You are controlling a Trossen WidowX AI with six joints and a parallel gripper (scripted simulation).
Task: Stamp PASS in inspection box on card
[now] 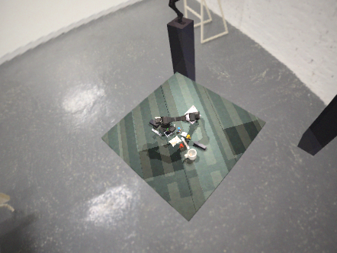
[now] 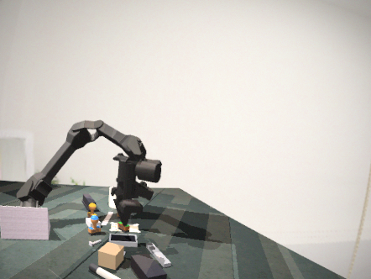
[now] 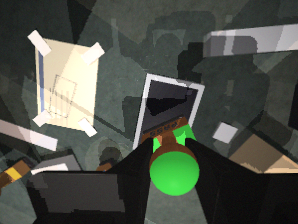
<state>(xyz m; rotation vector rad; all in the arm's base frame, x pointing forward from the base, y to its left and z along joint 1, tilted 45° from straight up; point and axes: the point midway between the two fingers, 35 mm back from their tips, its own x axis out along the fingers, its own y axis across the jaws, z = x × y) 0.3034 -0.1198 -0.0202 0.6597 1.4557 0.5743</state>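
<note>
Now: gripper tip 11 cm to the right of the cream card, 7 cm above it and 4 cm short of it. The rest, counted from my gripper tip: pass stamp right at my gripper tip; then blue-knobbed stamp 8 cm to the left, 8 cm behind, 5 cm below; then ink pad 6 cm below.
</note>
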